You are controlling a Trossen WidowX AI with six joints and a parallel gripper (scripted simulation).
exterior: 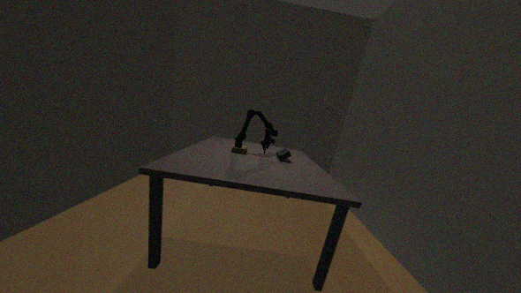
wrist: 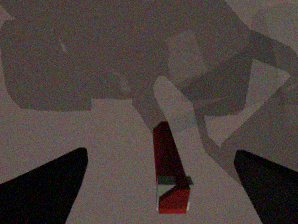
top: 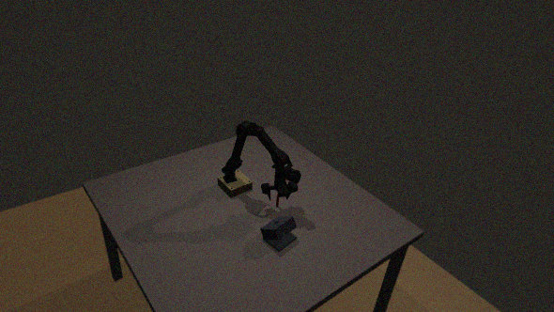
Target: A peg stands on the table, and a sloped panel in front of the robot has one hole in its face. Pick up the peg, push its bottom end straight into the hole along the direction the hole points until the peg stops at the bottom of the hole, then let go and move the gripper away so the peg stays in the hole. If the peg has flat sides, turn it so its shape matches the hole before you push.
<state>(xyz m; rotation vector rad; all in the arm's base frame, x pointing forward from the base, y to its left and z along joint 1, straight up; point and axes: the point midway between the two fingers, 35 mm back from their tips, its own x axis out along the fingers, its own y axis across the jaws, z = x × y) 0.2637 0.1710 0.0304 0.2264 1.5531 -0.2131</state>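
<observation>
The red peg is 1 cm above my gripper tip. Also, from my gripper tip: sloped panel 20 cm ahead, 11 cm to the right, 1 cm above.
</observation>
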